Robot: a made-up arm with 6 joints.
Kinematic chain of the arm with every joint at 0, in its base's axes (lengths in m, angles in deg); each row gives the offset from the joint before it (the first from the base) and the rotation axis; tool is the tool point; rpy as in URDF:
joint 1: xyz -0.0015 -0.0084 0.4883 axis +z
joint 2: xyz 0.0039 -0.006 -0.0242 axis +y
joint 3: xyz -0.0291 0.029 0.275 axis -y
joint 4: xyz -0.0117 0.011 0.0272 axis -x
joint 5: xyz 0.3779 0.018 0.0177 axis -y
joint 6: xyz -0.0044 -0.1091 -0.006 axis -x
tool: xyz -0.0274 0.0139 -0.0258 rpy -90 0 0
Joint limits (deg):
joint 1: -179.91..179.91
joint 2: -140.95..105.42
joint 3: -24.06..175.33
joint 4: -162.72..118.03
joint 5: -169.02..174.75
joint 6: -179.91..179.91
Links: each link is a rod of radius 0.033 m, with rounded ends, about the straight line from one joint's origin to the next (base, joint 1, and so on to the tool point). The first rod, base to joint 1, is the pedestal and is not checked.
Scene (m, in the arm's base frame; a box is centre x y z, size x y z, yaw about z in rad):
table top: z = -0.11
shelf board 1: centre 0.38 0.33 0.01 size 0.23 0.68 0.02 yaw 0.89
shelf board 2: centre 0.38 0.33 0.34 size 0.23 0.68 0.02 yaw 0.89
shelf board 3: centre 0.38 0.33 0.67 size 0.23 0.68 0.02 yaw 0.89
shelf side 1: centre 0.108 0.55 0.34 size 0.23 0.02 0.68 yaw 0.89
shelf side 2: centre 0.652 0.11 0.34 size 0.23 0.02 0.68 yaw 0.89
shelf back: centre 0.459 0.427 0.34 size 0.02 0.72 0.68 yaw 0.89
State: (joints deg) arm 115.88 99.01 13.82 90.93 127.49 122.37
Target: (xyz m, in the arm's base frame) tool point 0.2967 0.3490 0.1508
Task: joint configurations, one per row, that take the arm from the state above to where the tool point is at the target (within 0.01 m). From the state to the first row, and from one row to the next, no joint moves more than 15 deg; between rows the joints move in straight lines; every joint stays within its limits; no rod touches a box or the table.
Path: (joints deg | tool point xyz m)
1: 108.09 96.19 1.19 99.96 129.27 113.20 | -0.1738 0.3472 0.0592
2: 100.29 93.38 -11.43 109.00 131.06 104.04 | -0.1315 0.2865 0.0574
3: 92.50 90.56 -24.06 118.03 132.84 94.87 | -0.1065 0.2161 0.0727
4: 82.19 89.35 -17.21 106.77 130.28 102.85 | -0.0307 0.2987 0.0754
5: 71.88 88.14 -10.36 95.51 127.71 110.83 | 0.0701 0.3522 0.0913
6: 61.57 86.93 -3.51 84.25 125.15 118.81 | 0.1837 0.3694 0.1176
7: 51.26 85.72 3.34 73.00 122.58 126.78 | 0.2967 0.3490 0.1508

